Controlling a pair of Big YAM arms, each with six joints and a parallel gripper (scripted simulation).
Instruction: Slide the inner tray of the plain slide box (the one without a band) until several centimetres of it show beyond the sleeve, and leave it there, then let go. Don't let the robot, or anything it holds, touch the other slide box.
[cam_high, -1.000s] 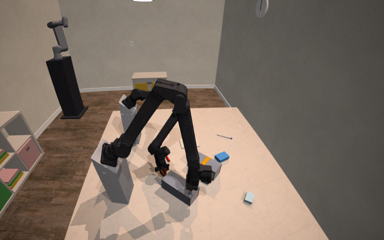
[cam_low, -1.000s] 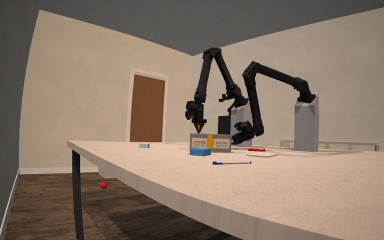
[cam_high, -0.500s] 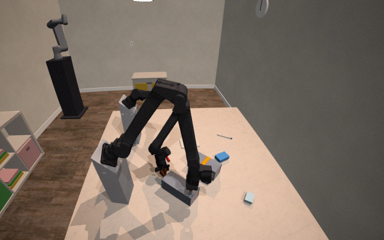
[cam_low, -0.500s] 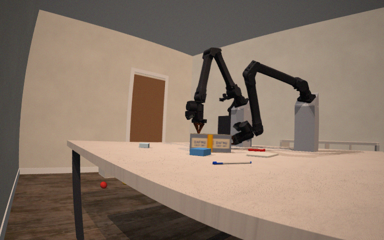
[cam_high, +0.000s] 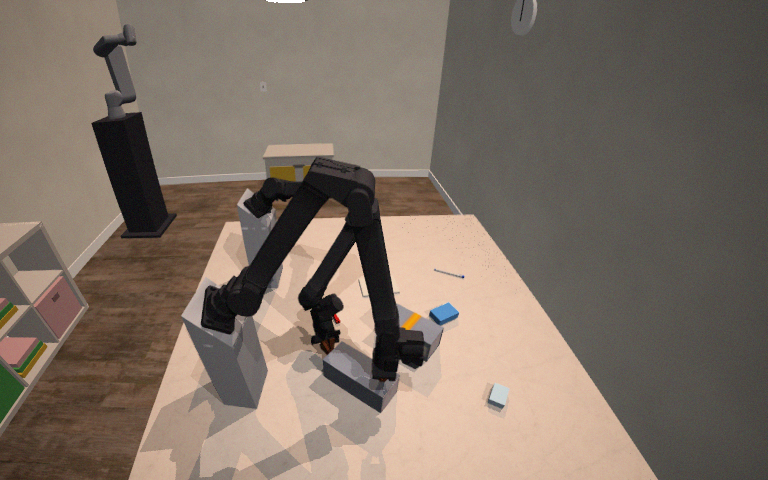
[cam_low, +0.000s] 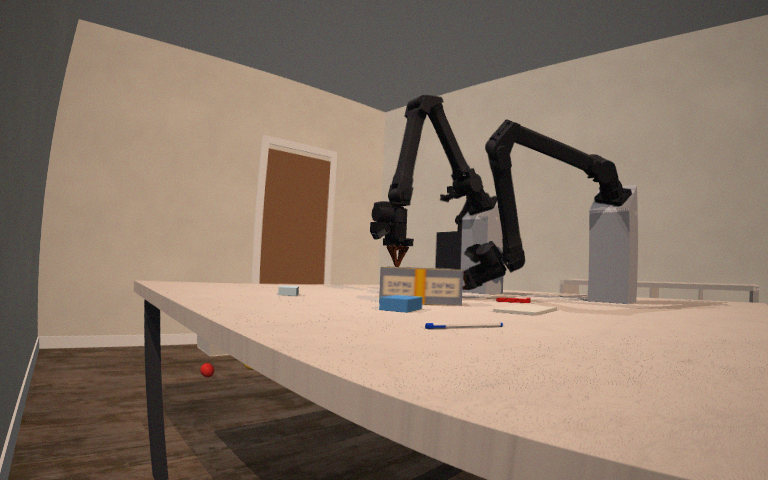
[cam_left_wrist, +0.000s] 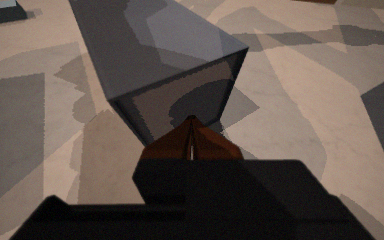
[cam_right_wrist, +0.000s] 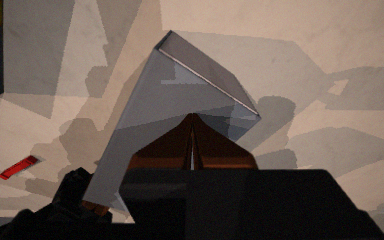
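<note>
Now: left hand 90 mm short of the slide box, 80 mm to the left of it and 10 mm below it. The rest, counted from my left hand: white pad: 210 mm ahead, 420 mm to the left, 30 mm below; then red marker: 10 mm ahead, 260 mm to the left, 30 mm below; then light blue block: 550 mm ahead, 190 mm to the right, 30 mm below.
Right now my right hand is 60 mm past the slide box, 60 mm above it and 50 mm to the right of it. The rest, counted from my right hand: white pad 550 mm to the left, 100 mm below, 60 mm ahead; then red marker 390 mm to the left, 140 mm behind, 100 mm below; then light blue block 400 mm ahead, 100 mm below, 50 mm to the right.
</note>
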